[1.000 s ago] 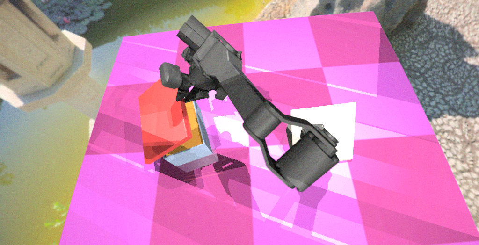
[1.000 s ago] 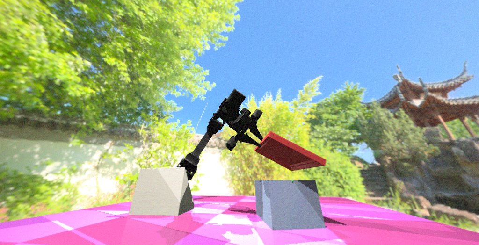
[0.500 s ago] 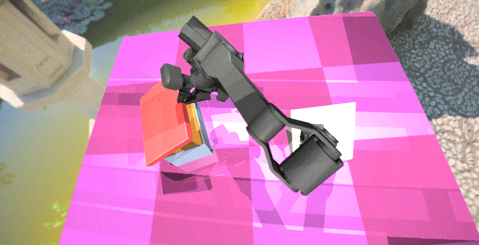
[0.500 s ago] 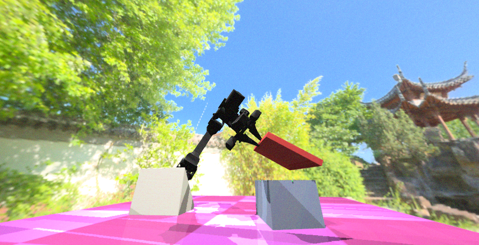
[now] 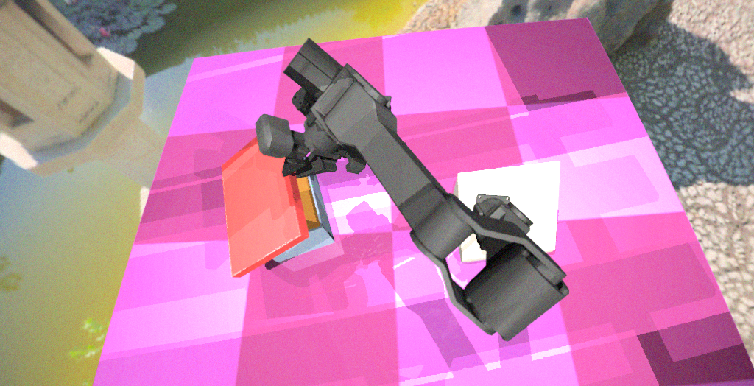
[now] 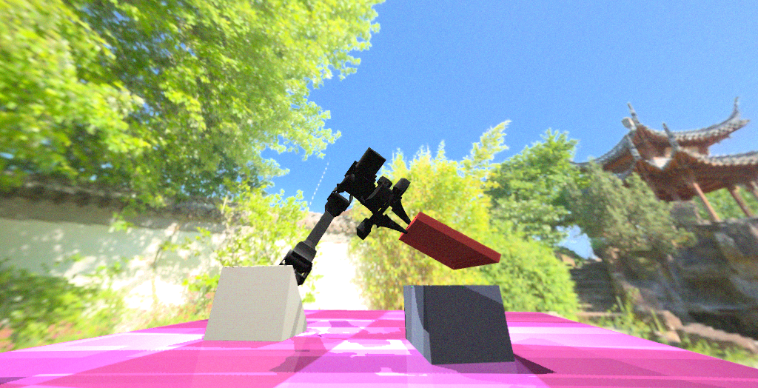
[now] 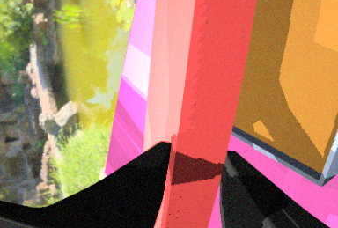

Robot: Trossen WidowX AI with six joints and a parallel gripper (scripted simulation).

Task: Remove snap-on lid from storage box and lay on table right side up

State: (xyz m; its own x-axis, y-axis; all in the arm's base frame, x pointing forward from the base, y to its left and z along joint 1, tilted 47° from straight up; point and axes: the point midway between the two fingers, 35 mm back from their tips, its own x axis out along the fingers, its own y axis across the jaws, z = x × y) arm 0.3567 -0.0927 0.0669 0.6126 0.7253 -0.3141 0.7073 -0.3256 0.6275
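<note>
My gripper tip is now 70 mm short of the lid, 20 mm to the right of it and 30 mm above it. Round my gripper tip: grey storage box: 70 mm ahead, 20 mm to the right, 180 mm below.
</note>
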